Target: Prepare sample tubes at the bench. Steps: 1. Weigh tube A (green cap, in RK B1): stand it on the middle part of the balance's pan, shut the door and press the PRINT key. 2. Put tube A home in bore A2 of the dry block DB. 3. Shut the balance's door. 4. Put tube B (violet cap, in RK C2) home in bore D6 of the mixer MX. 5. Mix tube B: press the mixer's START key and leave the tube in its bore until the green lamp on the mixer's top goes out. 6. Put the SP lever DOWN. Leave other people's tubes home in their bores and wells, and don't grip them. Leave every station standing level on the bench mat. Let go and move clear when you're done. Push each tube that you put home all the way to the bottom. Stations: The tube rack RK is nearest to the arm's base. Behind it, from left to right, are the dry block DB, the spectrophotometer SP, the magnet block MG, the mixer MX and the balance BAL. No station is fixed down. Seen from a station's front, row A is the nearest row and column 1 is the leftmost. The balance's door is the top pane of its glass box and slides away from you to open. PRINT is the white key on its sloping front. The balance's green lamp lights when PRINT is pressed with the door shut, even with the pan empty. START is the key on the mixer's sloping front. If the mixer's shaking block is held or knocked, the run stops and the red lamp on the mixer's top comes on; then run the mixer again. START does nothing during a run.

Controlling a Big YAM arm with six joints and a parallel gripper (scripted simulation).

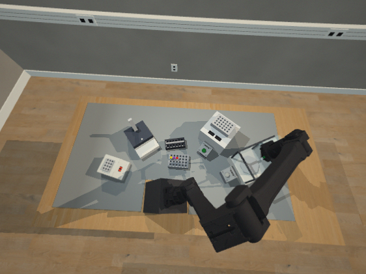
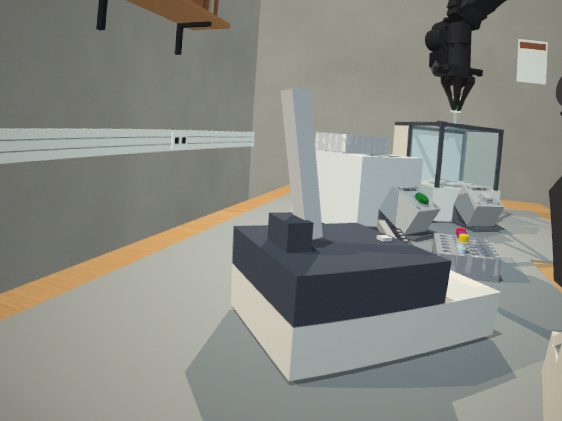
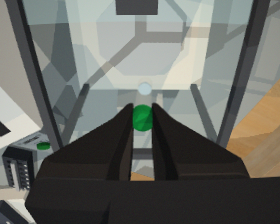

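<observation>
The eight-sided pan is 18 cm below my hand and 1 cm to the left of it. The rest, counted from my hand: print key: 19 cm below, 15 cm to the left, 4 cm behind; balance door: 8 cm to the right, 4 cm below, 3 cm ahead; mixer block: 24 cm ahead, 13 cm to the left, 10 cm below.
</observation>
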